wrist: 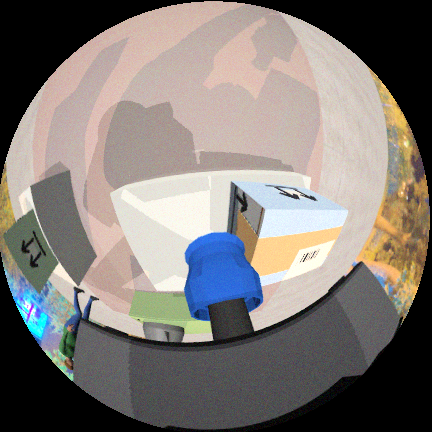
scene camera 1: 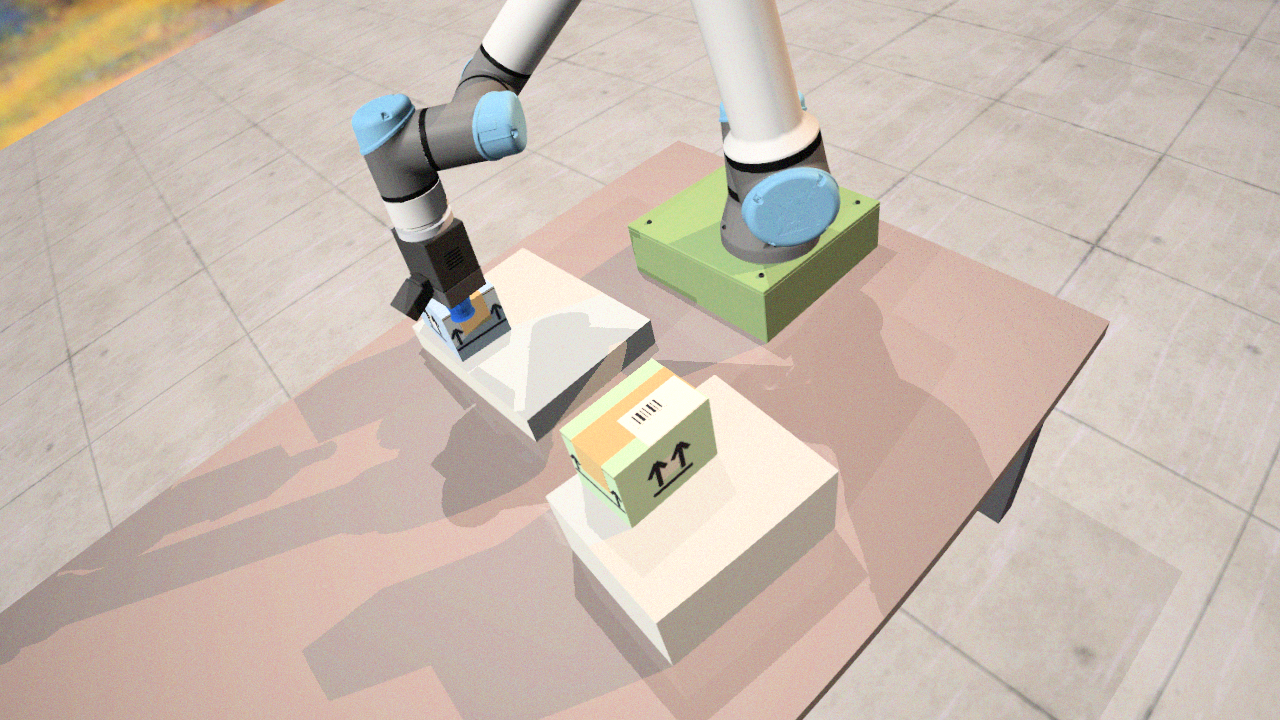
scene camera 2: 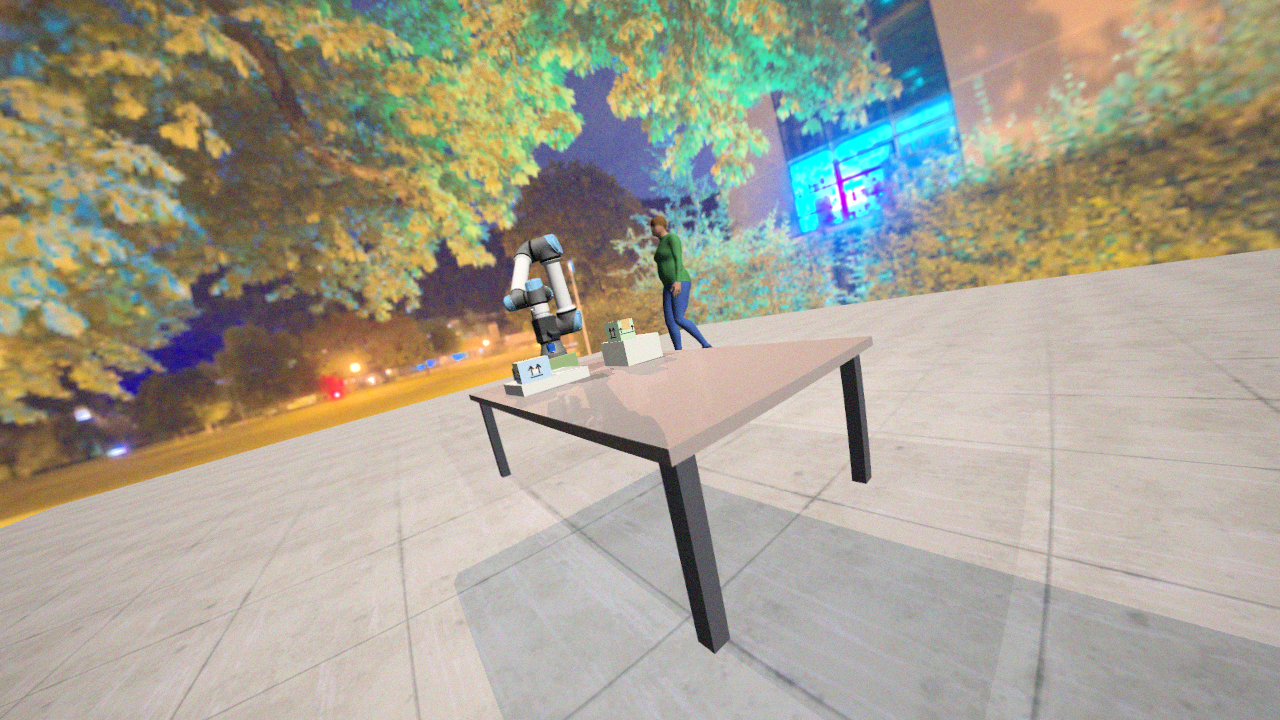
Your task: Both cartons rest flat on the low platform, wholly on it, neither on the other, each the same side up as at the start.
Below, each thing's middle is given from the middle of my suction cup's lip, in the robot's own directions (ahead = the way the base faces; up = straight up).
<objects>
Right now the low cream platform [scene camera 1: 568,339] is 14 cm below my suction cup, 9 cm behind it and 1 cm to the right of it. Also, from my suction cup: tall cream block [scene camera 1: 766,499] 42 cm to the left, 10 cm below, 2 cm ahead.
</objects>
